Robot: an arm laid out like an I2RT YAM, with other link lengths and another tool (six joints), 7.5 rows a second.
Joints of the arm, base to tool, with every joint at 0 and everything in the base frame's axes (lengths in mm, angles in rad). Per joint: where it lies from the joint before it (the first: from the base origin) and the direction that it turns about. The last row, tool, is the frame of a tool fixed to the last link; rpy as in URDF.
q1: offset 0 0 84.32 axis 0 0 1
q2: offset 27.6 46.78 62.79 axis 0 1 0
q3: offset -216.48 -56.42 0 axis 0 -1 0
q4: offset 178.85 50.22 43.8 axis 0 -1 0
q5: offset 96.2 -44.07 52.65 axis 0 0 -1
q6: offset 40.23 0 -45.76 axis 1 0 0
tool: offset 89 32 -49 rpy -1.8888 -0.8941 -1.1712
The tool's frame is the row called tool.
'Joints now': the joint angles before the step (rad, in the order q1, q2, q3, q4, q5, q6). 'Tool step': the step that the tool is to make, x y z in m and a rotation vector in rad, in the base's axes. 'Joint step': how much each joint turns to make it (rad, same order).
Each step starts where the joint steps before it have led.
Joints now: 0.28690, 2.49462, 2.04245, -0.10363, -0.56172, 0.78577
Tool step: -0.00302, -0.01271, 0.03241, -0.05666, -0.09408, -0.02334
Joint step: -0.01206, -0.12174, -0.04604, -0.03866, 0.05092, -0.07372
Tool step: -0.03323, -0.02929, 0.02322, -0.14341, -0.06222, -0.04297
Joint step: -0.01548, -0.26498, -0.23291, -0.06878, 0.10299, -0.13257
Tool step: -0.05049, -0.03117, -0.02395, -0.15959, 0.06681, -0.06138
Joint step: -0.00497, -0.22971, -0.30246, -0.06092, 0.12594, -0.08357
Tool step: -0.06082, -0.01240, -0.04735, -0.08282, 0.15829, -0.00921
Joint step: 0.02543, -0.13079, -0.28605, -0.02009, 0.05130, -0.00304
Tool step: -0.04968, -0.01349, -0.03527, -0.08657, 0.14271, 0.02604
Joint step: 0.01622, -0.05895, -0.15511, -0.07247, 0.02875, -0.03351
